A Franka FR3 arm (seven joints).
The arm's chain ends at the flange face. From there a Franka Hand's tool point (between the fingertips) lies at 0.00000 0.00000 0.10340 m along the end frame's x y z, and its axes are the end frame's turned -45 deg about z.
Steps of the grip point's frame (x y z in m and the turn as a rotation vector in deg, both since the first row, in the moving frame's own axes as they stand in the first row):
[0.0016 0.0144 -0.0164 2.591 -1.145 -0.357]
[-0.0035 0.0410 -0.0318 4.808 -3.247 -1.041]
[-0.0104 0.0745 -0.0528 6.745 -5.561 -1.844]
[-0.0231 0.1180 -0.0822 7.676 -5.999 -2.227]
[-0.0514 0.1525 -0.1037 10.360 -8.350 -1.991]
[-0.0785 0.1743 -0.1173 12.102 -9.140 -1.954]
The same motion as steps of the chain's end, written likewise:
[0.0161 0.0109 -0.0163 1.022 -2.642 -0.357]
[0.0368 0.0334 -0.0313 1.104 -5.696 -1.041]
[0.0610 0.0613 -0.0516 0.837 -8.702 -1.844]
[0.0845 0.1016 -0.0807 1.186 -9.670 -2.227]
[0.0952 0.1463 -0.1009 1.421 -13.230 -1.991]
[0.0946 0.1820 -0.1137 2.094 -15.020 -1.954]

